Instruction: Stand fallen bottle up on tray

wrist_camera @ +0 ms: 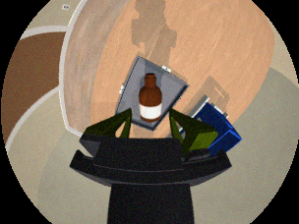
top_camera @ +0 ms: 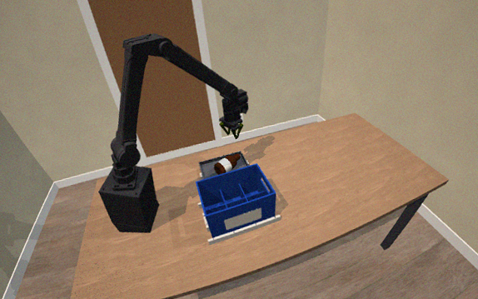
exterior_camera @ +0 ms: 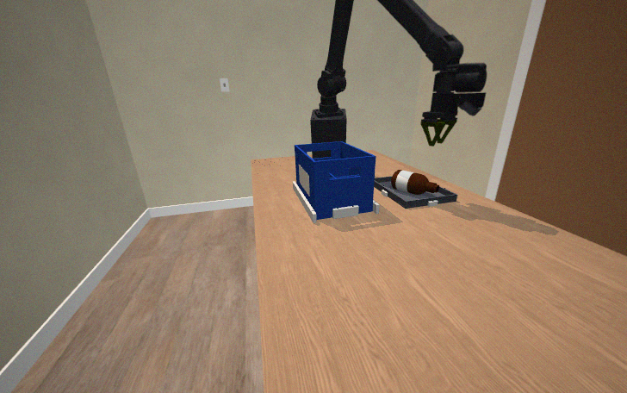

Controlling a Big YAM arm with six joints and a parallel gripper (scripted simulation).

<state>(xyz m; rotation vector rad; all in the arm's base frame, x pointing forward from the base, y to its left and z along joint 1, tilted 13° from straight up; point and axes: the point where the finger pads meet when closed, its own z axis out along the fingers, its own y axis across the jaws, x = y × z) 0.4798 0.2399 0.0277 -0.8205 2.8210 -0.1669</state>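
My gripper is now 150 mm above the brown bottle, 40 mm past it and 30 mm to the left of it. Round my hand: dark grey tray: 180 mm below, 70 mm behind, 30 mm to the right; blue crate: 330 mm to the right, 110 mm below, 70 mm behind.
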